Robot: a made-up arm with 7 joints.
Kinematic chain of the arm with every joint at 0, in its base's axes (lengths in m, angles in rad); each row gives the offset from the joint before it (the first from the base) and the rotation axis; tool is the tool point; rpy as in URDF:
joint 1: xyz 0 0 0.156 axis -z
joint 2: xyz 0 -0.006 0.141 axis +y
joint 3: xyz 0 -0.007 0.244 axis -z
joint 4: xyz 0 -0.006 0.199 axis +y
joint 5: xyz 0 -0.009 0.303 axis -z
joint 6: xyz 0 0 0.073 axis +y
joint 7: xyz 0 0 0.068 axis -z
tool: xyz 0 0 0 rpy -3.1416 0 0
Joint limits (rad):
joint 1: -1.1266..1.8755
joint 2: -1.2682..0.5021
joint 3: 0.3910..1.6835
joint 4: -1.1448..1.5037
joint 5: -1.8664..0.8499
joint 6: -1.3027..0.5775
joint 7: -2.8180..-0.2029
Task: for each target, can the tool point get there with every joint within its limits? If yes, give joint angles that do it. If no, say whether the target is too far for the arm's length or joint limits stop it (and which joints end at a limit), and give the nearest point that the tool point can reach.
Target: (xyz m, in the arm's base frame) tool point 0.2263 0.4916 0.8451
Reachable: yes | joints 1.3956 -0.5433 1.4688 -0.8539 -1.1215 -0.9274 -2.3926
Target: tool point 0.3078 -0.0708 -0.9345
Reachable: no: too far | nearest point 0.2995 0.5698 0.1097 | short by 1.225 m
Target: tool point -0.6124 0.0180 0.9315
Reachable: yes | joints -0.0312 -0.7491 1.2411 -0.1432 -0.9947 0.2900 -0.9775
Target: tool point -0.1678 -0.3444 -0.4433
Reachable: no: joint limits stop it (at a limit: joint 1, joint 2, joint 3, joint 4) | nearest point -0.3591 -0.5366 0.1067 | short by 0.613 m
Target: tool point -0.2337 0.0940 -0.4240
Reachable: no: joint limits stop it (at a limit: joint 2, joint 3, joint 4, joint 6) | nearest point -0.5957 0.2396 0.1083 | short by 0.660 m
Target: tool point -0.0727 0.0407 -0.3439
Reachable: no: joint limits stop it (at a limit: joint 2, joint 3, joint 4, joint 6) | nearest point -0.5597 0.3133 0.1090 | short by 0.719 m
